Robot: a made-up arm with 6 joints. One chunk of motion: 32 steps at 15 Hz.
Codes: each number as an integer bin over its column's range. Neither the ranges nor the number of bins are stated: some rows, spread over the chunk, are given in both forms.
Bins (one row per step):
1: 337 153 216 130 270 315
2: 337 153 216 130 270 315
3: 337 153 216 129 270 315
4: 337 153 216 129 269 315
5: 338 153 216 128 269 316
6: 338 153 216 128 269 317
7: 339 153 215 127 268 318
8: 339 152 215 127 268 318
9: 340 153 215 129 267 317
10: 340 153 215 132 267 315
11: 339 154 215 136 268 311
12: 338 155 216 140 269 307
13: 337 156 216 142 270 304
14: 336 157 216 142 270 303
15: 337 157 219 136 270 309
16: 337 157 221 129 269 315
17: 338 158 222 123 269 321
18: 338 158 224 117 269 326
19: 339 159 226 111 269 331
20: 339 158 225 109 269 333
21: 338 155 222 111 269 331
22: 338 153 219 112 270 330
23: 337 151 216 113 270 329
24: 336 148 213 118 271 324
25: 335 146 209 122 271 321
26: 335 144 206 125 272 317
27: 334 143 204 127 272 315
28: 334 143 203 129 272 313
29: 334 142 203 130 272 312
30: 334 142 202 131 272 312
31: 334 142 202 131 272 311
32: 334 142 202 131 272 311
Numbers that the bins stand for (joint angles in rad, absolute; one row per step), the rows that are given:
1: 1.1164 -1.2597 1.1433 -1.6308 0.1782 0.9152
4: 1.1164 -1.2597 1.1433 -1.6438 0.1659 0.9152
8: 1.1438 -1.2720 1.1325 -1.6697 0.1536 0.9614
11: 1.1438 -1.2474 1.1325 -1.5528 0.1536 0.8537
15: 1.1164 -1.2105 1.1757 -1.5528 0.1782 0.8229
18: 1.1301 -1.1982 1.2297 -1.7997 0.1659 1.0844
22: 1.1301 -1.2597 1.1757 -1.8647 0.1782 1.1459
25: 1.0890 -1.3457 1.0677 -1.7347 0.1905 1.0075
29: 1.0753 -1.3949 1.0029 -1.6308 0.2028 0.8691
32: 1.0753 -1.3949 0.9921 -1.6178 0.2028 0.8537
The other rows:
2: 1.1164 -1.2597 1.1433 -1.6308 0.1782 0.9152
3: 1.1164 -1.2597 1.1433 -1.6438 0.1782 0.9152
5: 1.1301 -1.2597 1.1433 -1.6568 0.1659 0.9306
6: 1.1301 -1.2597 1.1433 -1.6568 0.1659 0.9460
7: 1.1438 -1.2597 1.1325 -1.6697 0.1536 0.9614
9: 1.1575 -1.2597 1.1325 -1.6438 0.1413 0.9460
10: 1.1575 -1.2597 1.1325 -1.6048 0.1413 0.9152
12: 1.1301 -1.2351 1.1433 -1.5008 0.1659 0.7922
13: 1.1164 -1.2228 1.1433 -1.4748 0.1782 0.7460
14: 1.1027 -1.2105 1.1433 -1.4748 0.1782 0.7306
16: 1.1164 -1.2105 1.1973 -1.6438 0.1659 0.9152
17: 1.1301 -1.1982 1.2081 -1.7217 0.1659 1.0075
19: 1.1438 -1.1859 1.2513 -1.8777 0.1659 1.1613
20: 1.1438 -1.1982 1.2405 -1.9036 0.1659 1.1921
21: 1.1301 -1.2351 1.2081 -1.8777 0.1659 1.1613
23: 1.1164 -1.2843 1.1433 -1.8517 0.1782 1.1305
24: 1.1027 -1.3211 1.1109 -1.7867 0.1905 1.0536
26: 1.0890 -1.3703 1.0353 -1.6957 0.2028 0.9460
27: 1.0753 -1.3826 1.0137 -1.6697 0.2028 0.9152
28: 1.0753 -1.3826 1.0029 -1.6438 0.2028 0.8844
30: 1.0753 -1.3949 0.9921 -1.6178 0.2028 0.8691
31: 1.0753 -1.3949 0.9921 -1.6178 0.2028 0.8537

